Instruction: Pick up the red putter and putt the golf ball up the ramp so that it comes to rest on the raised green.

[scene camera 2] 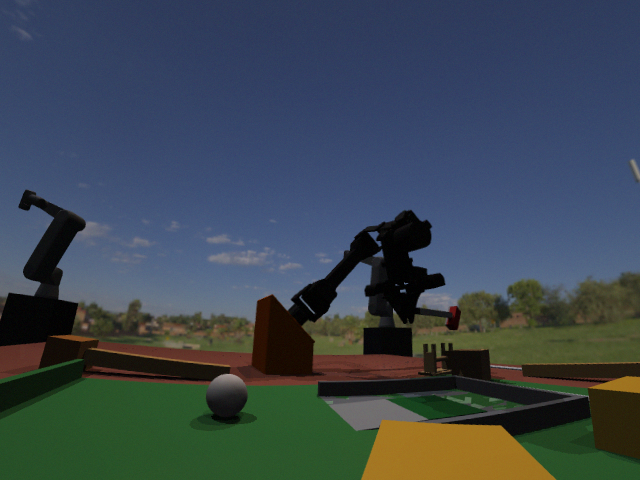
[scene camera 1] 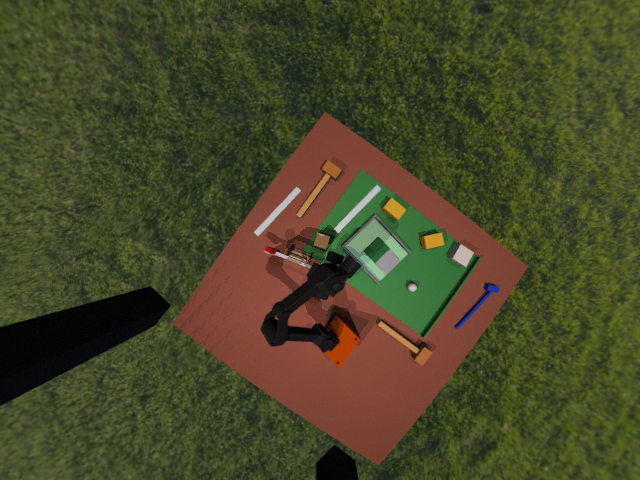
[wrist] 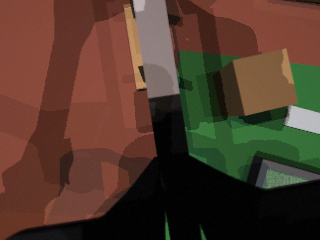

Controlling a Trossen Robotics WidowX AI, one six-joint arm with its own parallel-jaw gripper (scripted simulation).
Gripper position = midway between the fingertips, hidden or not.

My gripper [scene camera 2: 408,323] holds a red putter. Also in view: a brown block [scene camera 2: 472,363], a green mat [wrist: 227,143] and a wooden stand [scene camera 2: 430,368].
The brown block shows as well in the wrist view [wrist: 248,85]. My gripper is seen too in the wrist view [wrist: 169,160].
